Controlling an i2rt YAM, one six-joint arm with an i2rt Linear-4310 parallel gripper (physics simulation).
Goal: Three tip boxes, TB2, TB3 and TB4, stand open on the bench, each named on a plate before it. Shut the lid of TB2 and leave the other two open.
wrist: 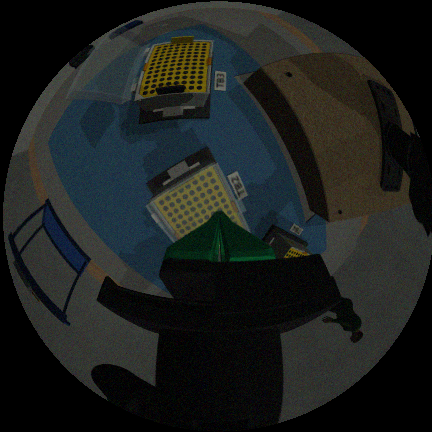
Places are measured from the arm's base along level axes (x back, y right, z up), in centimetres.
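Where they show: gripper, fingertip midpoint: [218, 216].
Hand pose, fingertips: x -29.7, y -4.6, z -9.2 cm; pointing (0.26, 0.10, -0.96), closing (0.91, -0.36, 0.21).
Observation:
Each offset is from my fingertips to the centre of the thing. "spot": to the spot under its first point. Level surfaces: height alone.
Box TB2 @(dz -6.2, dx -0.5, dy -2.1 cm) [192, 200] stands mid-view, its name plate @(spot: dz -9.9, dx +5.0, dy -1.6 cm) [237, 185] to the right. Its clear lid lies over the yellow tip rack, which looks pale through it; whether the lid is fully seated I cannot tell. My gripper [218, 216] is shut and empty, its green fingertips over the lower edge of TB2 in the view; contact is unclear. Box TB3 @(dz -3.7, dx +2.9, dy +19.4 cm) [176, 67] stands at the top with its plate @(dz -9.9 cm) [220, 81], its clear lid @(spot: dz -0.4, dx -4.6, dy +19.9 cm) [107, 75] swung open to the left. The third box @(dz -3.7, dx +10.4, dy -21.1 cm) [296, 253], at lower right with a small plate @(spot: dz -9.9, dx +15.6, dy -16.9 cm) [296, 229], is partly hidden by my gripper; its lid cannot be made out.
A blue mat @(dz -10.1 cm) [95, 185] lies under the boxes. A large brown panel-like block [320, 135] with a dark edge stands at the right, beside TB3 and TB2. A blue-framed rack [65, 242] is at the left. A small dark figure [347, 317] shows at the lower right.

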